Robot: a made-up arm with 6 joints. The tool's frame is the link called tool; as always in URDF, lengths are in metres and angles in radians.
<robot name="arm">
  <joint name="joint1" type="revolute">
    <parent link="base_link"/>
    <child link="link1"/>
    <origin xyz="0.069 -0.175 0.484"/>
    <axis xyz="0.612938 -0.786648 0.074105"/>
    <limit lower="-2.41" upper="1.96"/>
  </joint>
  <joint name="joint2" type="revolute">
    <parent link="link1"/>
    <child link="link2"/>
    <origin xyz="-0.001 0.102 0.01"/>
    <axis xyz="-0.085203 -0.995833 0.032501"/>
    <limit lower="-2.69" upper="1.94"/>
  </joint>
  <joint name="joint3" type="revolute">
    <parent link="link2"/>
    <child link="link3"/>
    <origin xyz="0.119 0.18 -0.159"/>
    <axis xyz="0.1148 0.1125 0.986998"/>
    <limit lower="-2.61" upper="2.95"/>
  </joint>
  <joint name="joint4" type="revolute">
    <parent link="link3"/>
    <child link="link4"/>
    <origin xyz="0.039 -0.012 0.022"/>
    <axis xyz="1 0 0"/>
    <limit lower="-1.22" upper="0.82"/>
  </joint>
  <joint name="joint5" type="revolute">
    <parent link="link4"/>
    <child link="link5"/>
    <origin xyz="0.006 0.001 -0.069"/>
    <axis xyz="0 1 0"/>
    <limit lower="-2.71" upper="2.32"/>
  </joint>
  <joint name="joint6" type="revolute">
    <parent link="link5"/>
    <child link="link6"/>
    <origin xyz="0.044 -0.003 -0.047"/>
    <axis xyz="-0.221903 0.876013 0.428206"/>
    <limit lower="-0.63" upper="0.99"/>
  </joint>
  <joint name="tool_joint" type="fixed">
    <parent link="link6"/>
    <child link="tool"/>
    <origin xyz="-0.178 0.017 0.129" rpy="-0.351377 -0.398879 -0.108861"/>
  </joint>
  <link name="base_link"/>
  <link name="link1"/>
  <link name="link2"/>
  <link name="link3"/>
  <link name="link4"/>
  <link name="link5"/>
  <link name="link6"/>
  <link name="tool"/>
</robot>
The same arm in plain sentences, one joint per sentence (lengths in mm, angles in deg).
The arm has six revolute joints in a row. What follows holds with every joint at zero, and every direction is one of the base frame's.
Joint 1 sits 69 mm along +x and 175 mm along -y and 484 mm along +z from the base frame's origin and rotates about the direction (0.612938, -0.786648, 0.074105), from -138.08 to 112.3 deg.
Joint 2 sits 1 mm along -x and 102 mm along +y and 10 mm along +z from joint 1 and rotates about the direction (-0.085203, -0.995833, 0.032501), from -154.13 to 111.15 deg.
Joint 3 sits 119 mm along +x and 180 mm along +y and 159 mm along -z from joint 2 and rotates about the direction (0.1148, 0.1125, 0.986998), from -149.54 to 169.02 deg.
Joint 4 sits 39 mm along +x and 12 mm along -y and 22 mm along +z from joint 3 and rotates about +x, from -69.9 to 46.98 deg.
Joint 5 sits 6 mm along +x and 1 mm along +y and 69 mm along -z from joint 4 and rotates about +y, from -155.27 to 132.93 deg.
Joint 6 sits 44 mm along +x and 3 mm along -y and 47 mm along -z from joint 5 and rotates about the direction (-0.221903, 0.876013, 0.428206), from -36.1 to 56.72 deg.
The tool frame, which is the frame that the pose is given for, sits 178 mm along -x and 17 mm along +y and 129 mm along +z from joint 6; its axes are the base frame's turned by roll -20.13, pitch -22.85 and yaw -6.24 deg (as in URDF: about the fixed x, then y, then z).

